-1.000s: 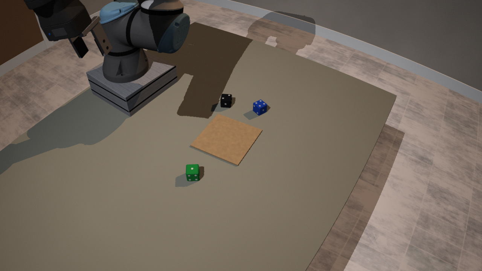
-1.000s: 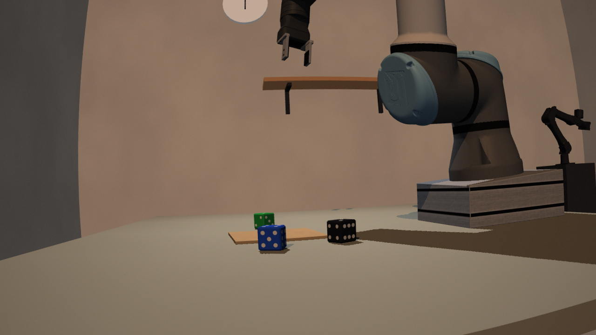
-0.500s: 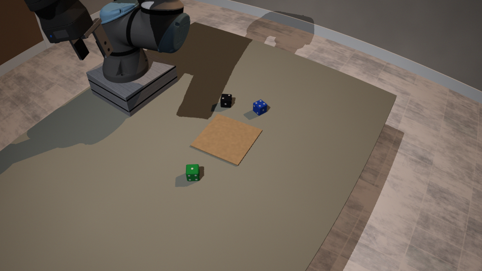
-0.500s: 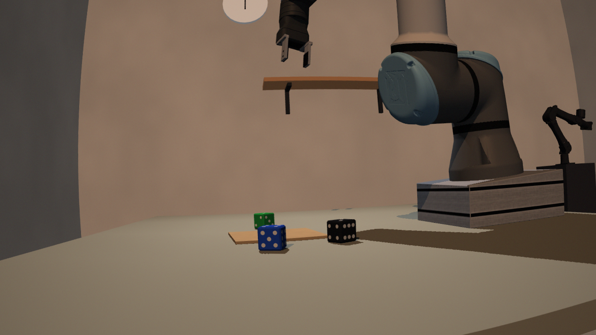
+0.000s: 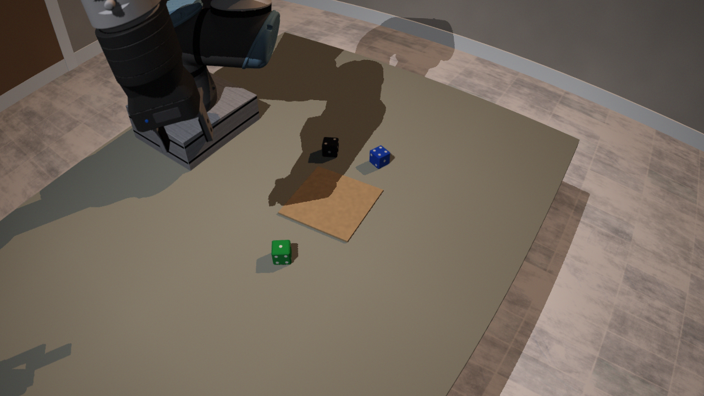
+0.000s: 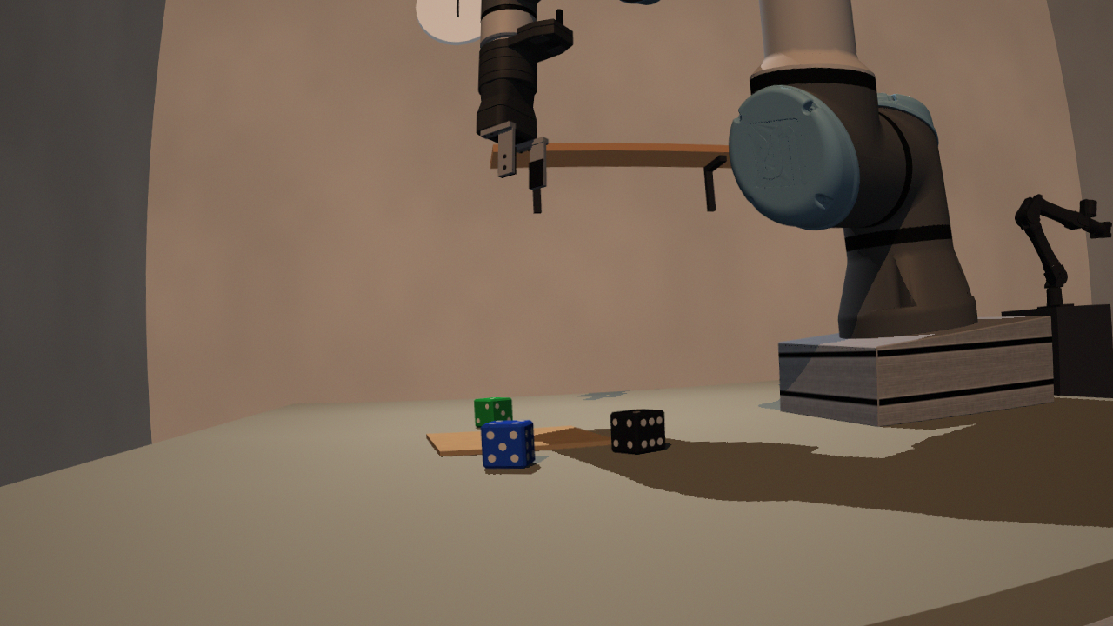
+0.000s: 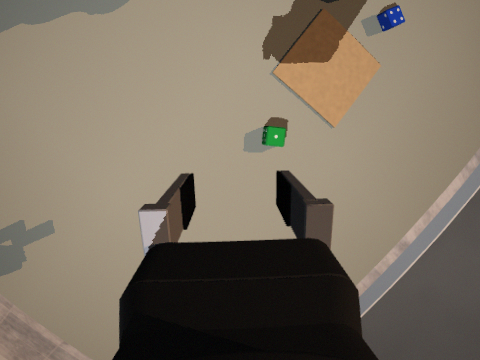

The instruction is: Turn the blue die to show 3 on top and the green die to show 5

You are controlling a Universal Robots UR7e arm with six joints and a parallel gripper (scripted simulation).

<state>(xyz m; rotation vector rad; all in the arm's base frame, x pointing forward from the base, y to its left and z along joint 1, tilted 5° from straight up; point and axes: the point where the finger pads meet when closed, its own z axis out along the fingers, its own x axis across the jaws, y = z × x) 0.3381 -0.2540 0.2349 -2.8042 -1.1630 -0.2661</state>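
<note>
The green die is 280 mm below my hand, 90 mm to the left of it and 50 mm ahead of it. Round my hand: brown mat 290 mm below, 240 mm to the left, 40 mm ahead; black die 350 mm to the left, 280 mm below, 40 mm behind; blue die 380 mm to the left, 280 mm below, 60 mm ahead.
</note>
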